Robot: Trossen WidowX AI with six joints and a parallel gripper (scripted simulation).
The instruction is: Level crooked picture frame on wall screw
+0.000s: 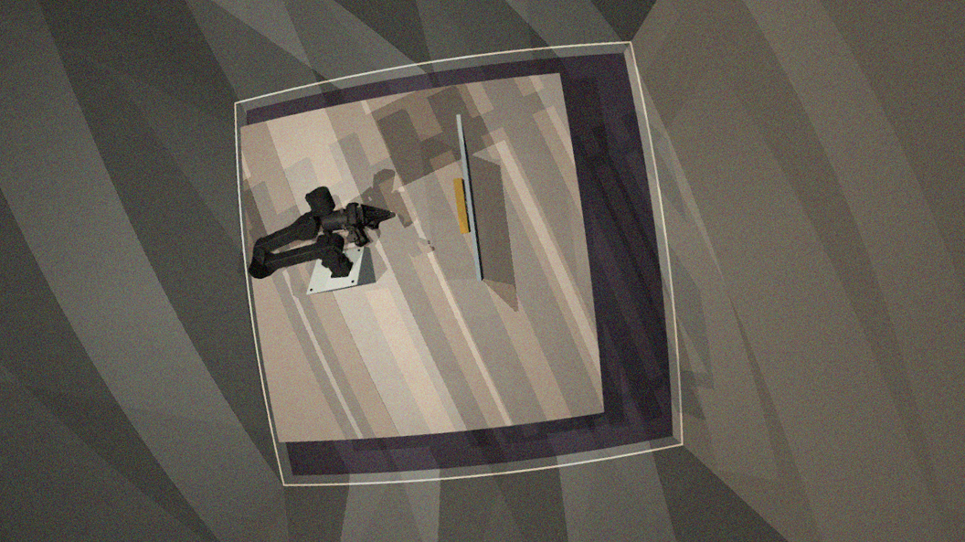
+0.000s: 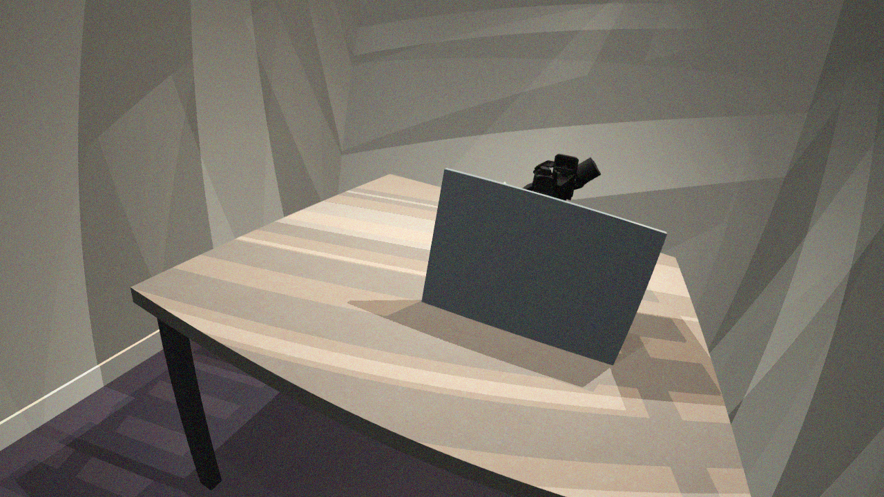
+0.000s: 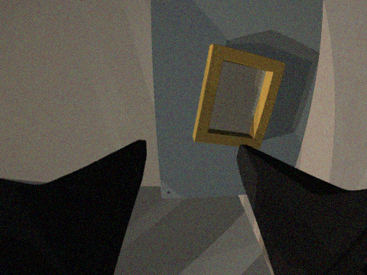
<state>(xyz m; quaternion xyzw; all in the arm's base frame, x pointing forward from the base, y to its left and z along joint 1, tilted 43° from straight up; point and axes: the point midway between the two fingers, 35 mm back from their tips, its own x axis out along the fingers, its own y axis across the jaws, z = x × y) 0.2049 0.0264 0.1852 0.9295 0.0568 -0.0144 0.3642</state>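
Right now the yellow picture frame is 21 cm ahead of my gripper tip, 2 cm to the left of it and 9 cm below it. Round my gripper tip: grey-blue wall panel 22 cm ahead, 2 cm to the left, 11 cm below.
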